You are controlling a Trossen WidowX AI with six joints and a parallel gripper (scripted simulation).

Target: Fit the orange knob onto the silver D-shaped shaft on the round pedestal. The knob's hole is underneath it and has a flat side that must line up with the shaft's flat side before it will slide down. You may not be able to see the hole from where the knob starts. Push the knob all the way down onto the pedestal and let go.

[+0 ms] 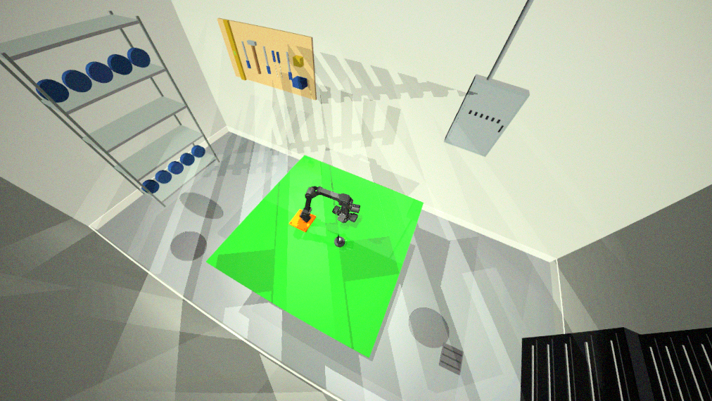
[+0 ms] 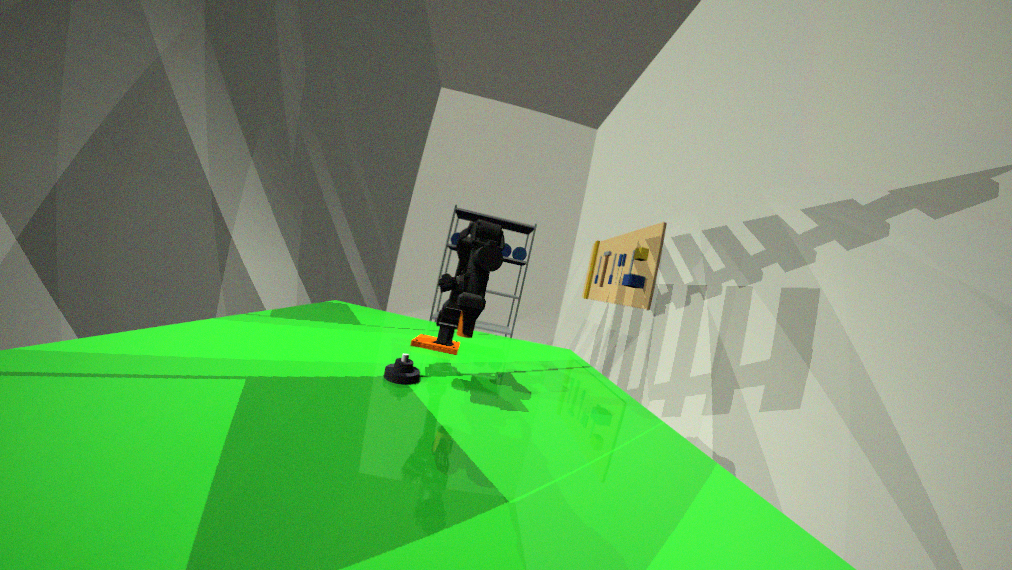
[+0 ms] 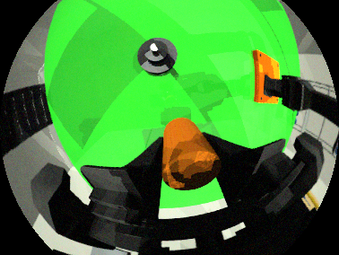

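Now: the dark round pedestal 40 mm ahead of my gripper tip, 120 mm to the right of it and 110 mm below it. Also, from my gripper tip: orange knob 30 mm above.
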